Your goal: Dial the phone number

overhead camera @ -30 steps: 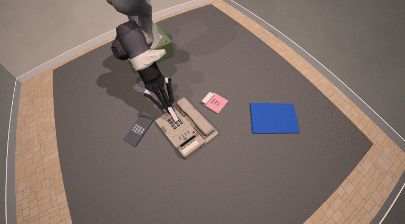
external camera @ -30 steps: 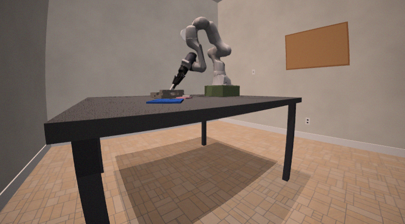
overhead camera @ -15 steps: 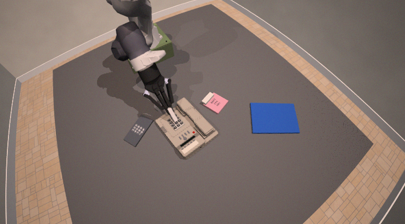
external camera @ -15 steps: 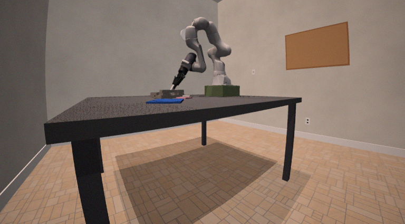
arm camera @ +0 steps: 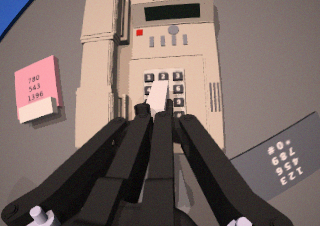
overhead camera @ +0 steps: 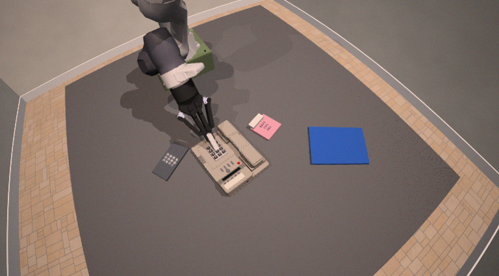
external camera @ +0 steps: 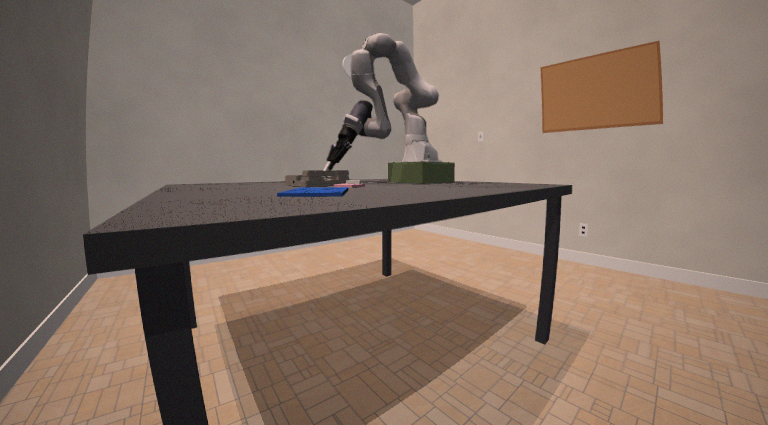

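The handset is 4 cm ahead of my hand, 8 cm to the left of it and 2 cm below it. The rest, counted from my hand: pink note 1 cm ahead, 21 cm to the left, 6 cm below; blue mat 22 cm ahead, 39 cm to the left, 6 cm below.
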